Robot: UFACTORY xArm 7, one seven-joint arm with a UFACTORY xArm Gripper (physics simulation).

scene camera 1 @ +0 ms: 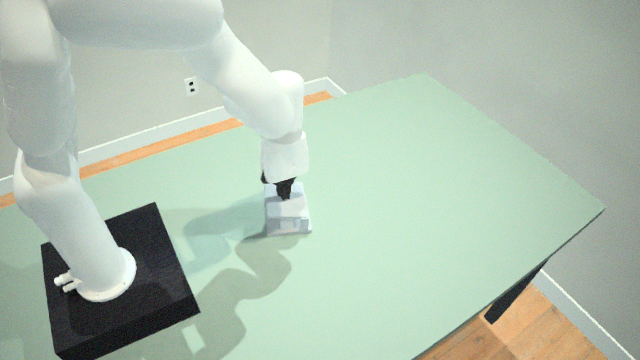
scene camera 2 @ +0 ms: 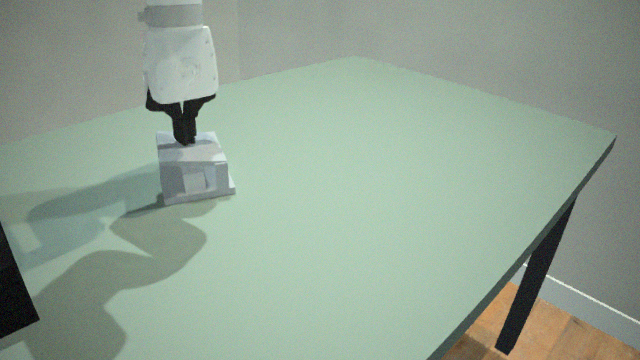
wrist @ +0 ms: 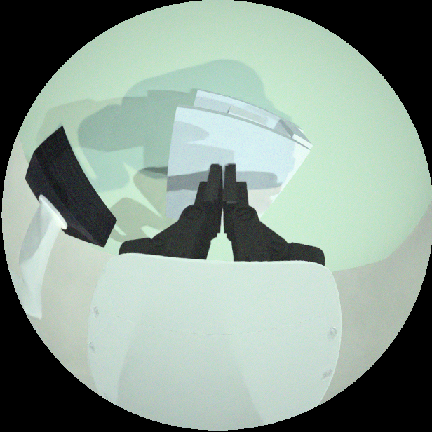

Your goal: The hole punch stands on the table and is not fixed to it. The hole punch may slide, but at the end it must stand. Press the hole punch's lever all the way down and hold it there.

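Places are measured from the arm's base along level axes (x back, y right, z up), in metres.
Where they show: gripper, fingertip midpoint: (scene camera 1: 283, 196) (scene camera 2: 185, 142); arm's base, origin of the base link: (scene camera 1: 106, 274).
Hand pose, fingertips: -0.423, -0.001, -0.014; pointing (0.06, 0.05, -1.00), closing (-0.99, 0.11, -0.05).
Each offset is from my fingertips to the top centre of the thing, as dx, dy, dz. "spot": to the spot under its first point. Level surfaces: height alone.
The pale grey-white hole punch @[spot: +0.044, +0.031, -0.053] (scene camera 1: 275, 226) (scene camera 2: 171, 185) (wrist: 212, 101) stands upright on the green table @[dz -0.065] (scene camera 1: 450, 200) (scene camera 2: 375, 200) (wrist: 350, 175). Its lever @[+0.000, +0.008, +0.005] (scene camera 1: 295, 206) (scene camera 2: 192, 154) (wrist: 200, 150) is a broad flat plate on top. In scene camera 2 the lever lies low and close to the body, with no open gap showing at its left side. My gripper (scene camera 1: 284, 198) (scene camera 2: 185, 143) (wrist: 224, 180) points down, shut and empty. Its fingertips appear to touch the lever's top towards the back. The exact contact is too small to tell.
The black base block (scene camera 1: 170, 280) (scene camera 2: 10, 295) (wrist: 75, 185) under the arm stands on the table left of the hole punch. The table's right edge shows in both scene views. A grey wall stands behind the table.
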